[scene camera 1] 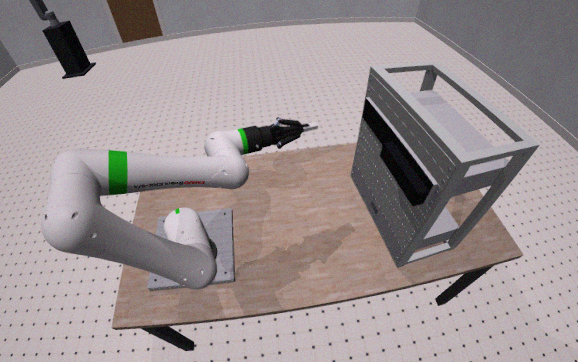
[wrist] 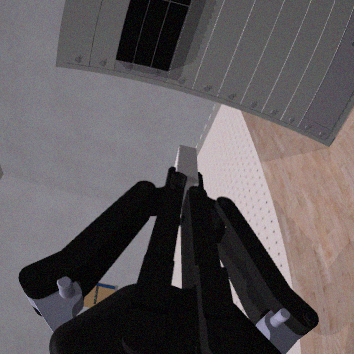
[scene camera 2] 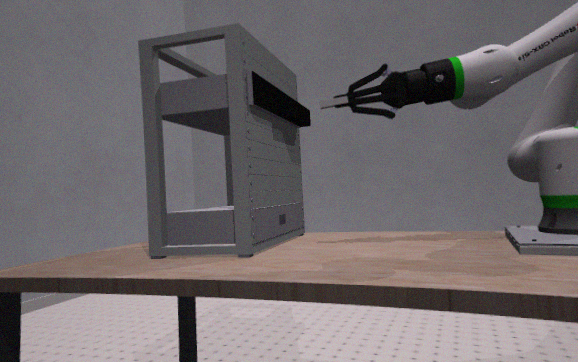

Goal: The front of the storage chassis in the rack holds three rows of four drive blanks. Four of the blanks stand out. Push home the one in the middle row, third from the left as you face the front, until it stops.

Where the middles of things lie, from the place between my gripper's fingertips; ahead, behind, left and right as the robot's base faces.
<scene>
My gripper is now 37 cm short of the grey rack (scene camera 2: 255, 106), 18 cm to the left of it and 7 cm above it.
</scene>
